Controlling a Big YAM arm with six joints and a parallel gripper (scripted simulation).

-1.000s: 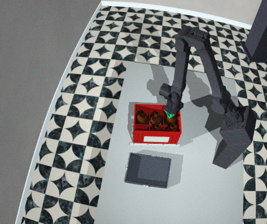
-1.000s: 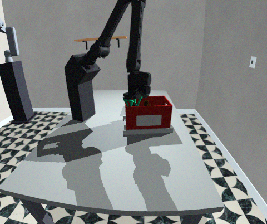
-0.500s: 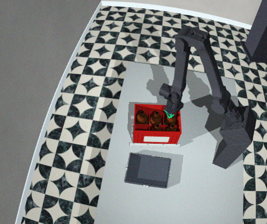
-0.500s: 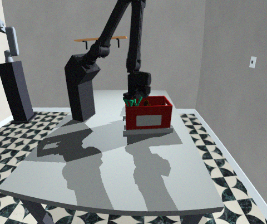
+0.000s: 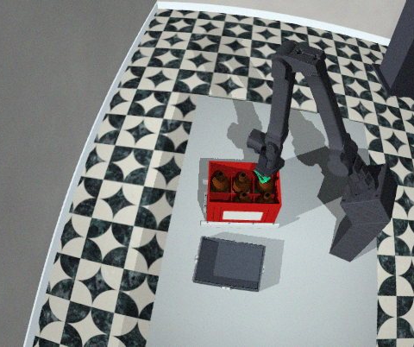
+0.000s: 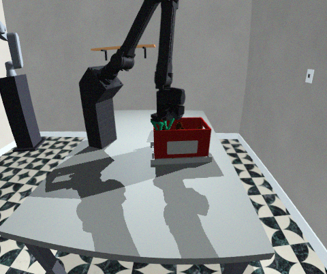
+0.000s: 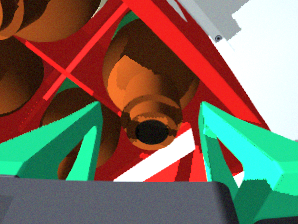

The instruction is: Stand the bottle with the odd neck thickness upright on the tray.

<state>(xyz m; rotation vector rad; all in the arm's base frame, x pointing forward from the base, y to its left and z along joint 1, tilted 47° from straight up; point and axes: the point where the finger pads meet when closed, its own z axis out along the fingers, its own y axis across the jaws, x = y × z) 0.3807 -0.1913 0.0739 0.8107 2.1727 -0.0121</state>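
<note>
Right now my hand is 90 mm short of the glass bottle and 60 mm above it. From my hand the other things lie so: crate: 90 mm ahead, 70 mm below, 40 mm to the left; dark grey tray: 300 mm to the left, 160 mm ahead, 140 mm below.
</note>
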